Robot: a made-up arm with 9 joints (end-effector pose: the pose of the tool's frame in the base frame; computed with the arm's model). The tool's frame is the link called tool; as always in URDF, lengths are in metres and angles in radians. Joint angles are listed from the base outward.
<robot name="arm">
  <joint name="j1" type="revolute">
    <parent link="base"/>
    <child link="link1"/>
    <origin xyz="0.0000 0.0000 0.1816" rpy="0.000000 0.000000 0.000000"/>
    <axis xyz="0 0 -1"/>
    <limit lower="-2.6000" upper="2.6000"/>
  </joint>
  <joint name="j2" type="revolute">
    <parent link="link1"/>
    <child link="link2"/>
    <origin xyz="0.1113 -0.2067 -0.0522" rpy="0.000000 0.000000 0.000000"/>
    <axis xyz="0 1 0"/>
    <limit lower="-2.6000" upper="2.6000"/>
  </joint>
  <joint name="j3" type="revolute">
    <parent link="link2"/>
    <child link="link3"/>
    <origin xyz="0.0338 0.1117 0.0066" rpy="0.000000 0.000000 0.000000"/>
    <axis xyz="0 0 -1"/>
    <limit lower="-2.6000" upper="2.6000"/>
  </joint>
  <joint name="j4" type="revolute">
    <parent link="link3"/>
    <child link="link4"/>
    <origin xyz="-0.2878 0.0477 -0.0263" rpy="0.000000 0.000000 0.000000"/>
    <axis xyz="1 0 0"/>
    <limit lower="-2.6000" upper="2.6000"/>
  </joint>
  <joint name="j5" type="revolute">
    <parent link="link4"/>
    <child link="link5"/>
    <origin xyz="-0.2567 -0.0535 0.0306" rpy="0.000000 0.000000 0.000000"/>
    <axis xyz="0 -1 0"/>
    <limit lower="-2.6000" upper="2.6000"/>
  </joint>
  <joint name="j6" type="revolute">
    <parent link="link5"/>
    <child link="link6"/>
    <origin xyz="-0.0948 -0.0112 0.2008" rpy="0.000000 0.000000 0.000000"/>
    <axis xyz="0 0 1"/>
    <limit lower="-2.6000" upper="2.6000"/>
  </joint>
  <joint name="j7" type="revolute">
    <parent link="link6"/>
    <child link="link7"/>
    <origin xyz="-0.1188 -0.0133 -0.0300" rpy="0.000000 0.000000 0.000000"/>
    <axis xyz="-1 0 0"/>
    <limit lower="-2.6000" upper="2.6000"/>
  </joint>
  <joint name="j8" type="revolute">
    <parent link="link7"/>
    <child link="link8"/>
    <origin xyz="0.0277 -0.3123 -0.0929" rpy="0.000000 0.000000 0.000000"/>
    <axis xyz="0 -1 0"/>
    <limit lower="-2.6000" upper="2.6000"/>
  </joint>
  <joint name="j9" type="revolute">
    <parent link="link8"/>
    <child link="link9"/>
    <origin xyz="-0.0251 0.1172 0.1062" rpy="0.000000 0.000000 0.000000"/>
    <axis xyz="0 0 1"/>
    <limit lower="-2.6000" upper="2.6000"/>
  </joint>
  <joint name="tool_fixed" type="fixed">
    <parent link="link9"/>
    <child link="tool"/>
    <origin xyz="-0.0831 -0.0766 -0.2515" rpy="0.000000 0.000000 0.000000"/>
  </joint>
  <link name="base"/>
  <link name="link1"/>
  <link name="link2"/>
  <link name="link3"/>
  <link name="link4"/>
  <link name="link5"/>
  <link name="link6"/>
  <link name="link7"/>
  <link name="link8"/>
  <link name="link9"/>
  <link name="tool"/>
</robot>
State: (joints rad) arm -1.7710 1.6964 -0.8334 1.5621 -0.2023 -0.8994 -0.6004 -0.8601 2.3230
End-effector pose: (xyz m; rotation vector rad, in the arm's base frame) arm 0.5425 0.3030 0.7107 1.6038 1.3096 -0.4314
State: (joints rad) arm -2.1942 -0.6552 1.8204 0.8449 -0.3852 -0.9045 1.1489 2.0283 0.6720
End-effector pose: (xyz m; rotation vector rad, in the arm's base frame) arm -0.3612 -0.5120 0.0631 0.0584 -0.9719 0.9492
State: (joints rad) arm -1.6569 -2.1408 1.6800 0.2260 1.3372 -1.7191 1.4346 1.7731 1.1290
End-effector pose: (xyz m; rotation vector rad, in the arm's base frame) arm -0.9547 0.0567 0.2839 0.6965 0.2778 -0.2162
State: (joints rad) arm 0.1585 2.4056 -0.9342 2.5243 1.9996 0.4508 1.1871 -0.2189 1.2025
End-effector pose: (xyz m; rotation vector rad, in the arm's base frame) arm 0.5715 -0.5936 0.8109 0.6713 2.5641 -0.7316
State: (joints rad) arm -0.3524 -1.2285 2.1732 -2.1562 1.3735 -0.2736 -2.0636 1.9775 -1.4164
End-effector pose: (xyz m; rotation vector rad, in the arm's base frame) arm 0.2308 0.5159 0.5338 -2.0239 1.4235 1.1556
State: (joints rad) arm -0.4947 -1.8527 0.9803 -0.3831 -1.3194 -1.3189 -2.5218 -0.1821 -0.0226
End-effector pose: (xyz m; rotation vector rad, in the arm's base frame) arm 0.1026 0.3961 0.2312 -2.4697 1.1248 0.9850
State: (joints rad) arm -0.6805 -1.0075 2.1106 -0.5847 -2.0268 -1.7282 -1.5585 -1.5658 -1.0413
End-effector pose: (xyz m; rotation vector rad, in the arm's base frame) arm 0.1902 0.3931 0.5562 -0.7910 -1.7564 1.0778
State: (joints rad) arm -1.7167 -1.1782 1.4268 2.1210 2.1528 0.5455 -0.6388 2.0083 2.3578
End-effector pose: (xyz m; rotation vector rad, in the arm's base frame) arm -0.5974 0.2732 0.1576 -0.7153 0.4415 -1.1052
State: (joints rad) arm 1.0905 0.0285 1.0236 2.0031 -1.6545 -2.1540 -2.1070 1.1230 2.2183
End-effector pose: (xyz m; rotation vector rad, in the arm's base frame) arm 0.3449 0.2187 -0.0975 -0.1348 -0.3521 -1.8852
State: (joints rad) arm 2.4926 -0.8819 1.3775 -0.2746 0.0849 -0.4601 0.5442 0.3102 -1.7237
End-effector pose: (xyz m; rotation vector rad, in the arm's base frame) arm 0.5180 -0.5080 -0.0635 0.2263 0.1544 0.1788
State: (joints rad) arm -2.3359 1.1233 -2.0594 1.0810 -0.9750 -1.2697 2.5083 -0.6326 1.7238
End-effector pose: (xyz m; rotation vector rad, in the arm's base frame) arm -0.2456 0.4081 -0.0782 0.9139 1.2429 0.4466
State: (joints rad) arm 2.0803 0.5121 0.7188 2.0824 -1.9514 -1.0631 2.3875 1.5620 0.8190
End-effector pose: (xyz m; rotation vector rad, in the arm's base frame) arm 0.0416 -0.2592 0.1082 -0.6772 -0.4982 0.5714
